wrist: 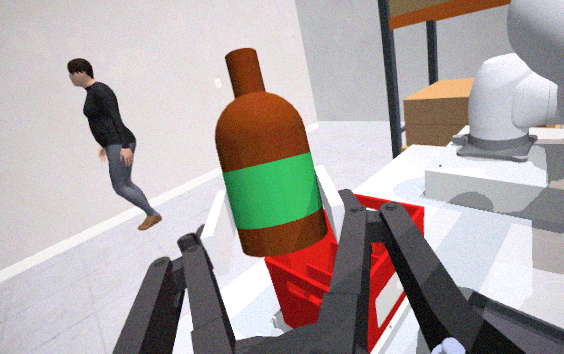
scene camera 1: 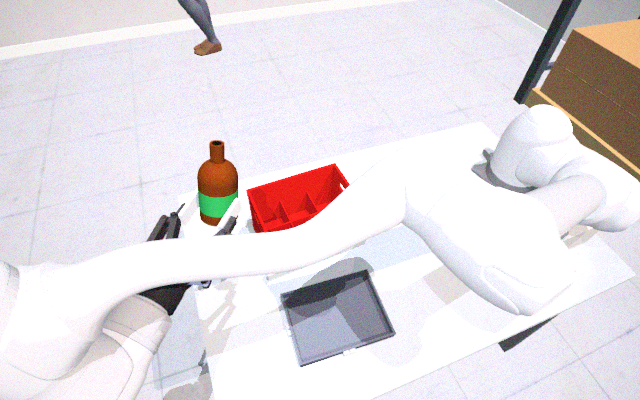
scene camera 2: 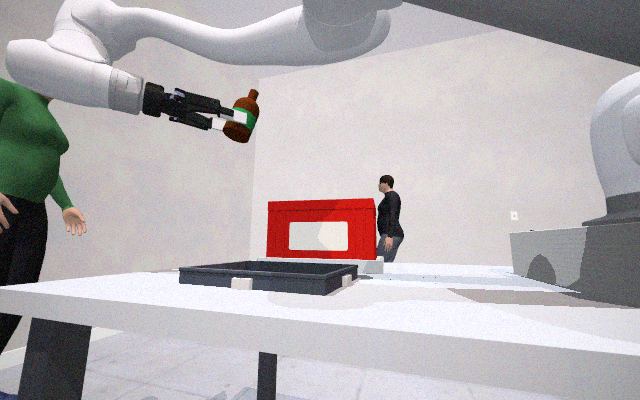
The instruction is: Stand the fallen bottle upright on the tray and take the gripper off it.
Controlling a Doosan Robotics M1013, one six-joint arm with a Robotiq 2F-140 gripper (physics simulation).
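Places are measured from the arm's base along level axes (x ahead, y up, z right), in centimetres.
Pixels of known places: gripper, fingertip midpoint: [wrist: 274, 193] [scene camera 1: 219, 198] [scene camera 2: 241, 124]; arm's base at its link origin: [wrist: 496, 147] [scene camera 1: 508, 180].
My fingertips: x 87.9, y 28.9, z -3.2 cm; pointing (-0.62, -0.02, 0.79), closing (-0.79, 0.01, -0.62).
Ahead of a thing's pixels: the offset from my fingertips to its middle.
A brown bottle @(dx -0.6, dy +3.8, dz +0.7 cm) [scene camera 1: 218, 182] [scene camera 2: 243, 117] [wrist: 270, 175] with a green label is held in the air, neck up and tilted a little in the scene camera 2 view. My gripper [scene camera 1: 218, 210] [scene camera 2: 234, 120] [wrist: 274, 193] is shut on the bottle, its white pads at the label and lower body. It reaches nearly level from the left in the scene camera 2 view, high above the table. The dark grey tray @(dx -20.6, dy -38.3, dz -15.5 cm) [scene camera 1: 347, 352] [scene camera 2: 260, 285] lies on the table, below and apart from the bottle. Part of the tray also shows at the lower right of the wrist view.
A red divided crate @(dx -21.6, dy -30.8, dz +12.0 cm) [scene camera 1: 295, 192] [scene camera 2: 320, 207] [wrist: 300, 300] stands behind the tray on the white table [scene camera 1: 250, 370] [scene camera 2: 150, 305]. The arm spans over the table in the scene camera 1 view. Two people stand beyond the table, and a rack with brown boxes [wrist: 435, 120] stands behind the arm's base.
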